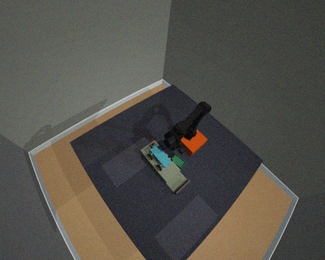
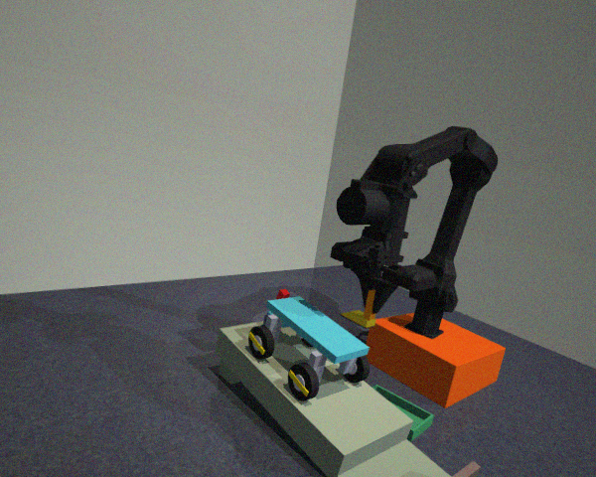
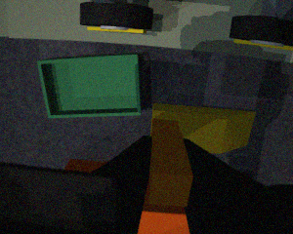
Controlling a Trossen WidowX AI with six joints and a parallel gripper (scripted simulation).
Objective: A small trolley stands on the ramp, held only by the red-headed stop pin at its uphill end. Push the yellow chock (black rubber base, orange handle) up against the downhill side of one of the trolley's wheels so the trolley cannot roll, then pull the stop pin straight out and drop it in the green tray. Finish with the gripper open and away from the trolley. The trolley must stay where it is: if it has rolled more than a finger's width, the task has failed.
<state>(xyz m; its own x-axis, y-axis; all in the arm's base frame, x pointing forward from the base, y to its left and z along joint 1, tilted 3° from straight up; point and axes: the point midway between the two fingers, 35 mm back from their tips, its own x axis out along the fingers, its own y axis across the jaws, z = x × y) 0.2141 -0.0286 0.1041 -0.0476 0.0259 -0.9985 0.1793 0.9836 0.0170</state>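
Right now the red-headed stop pin is 15 cm to the right of my gripper tip, 7 cm ahead of it and 3 cm below it. Round my gripper tip: trolley: 11 cm ahead, 5 cm below, 4 cm to the right; then yellow chock: 2 cm to the right, 1 cm below; then green tray: 17 cm below, 8 cm to the left.
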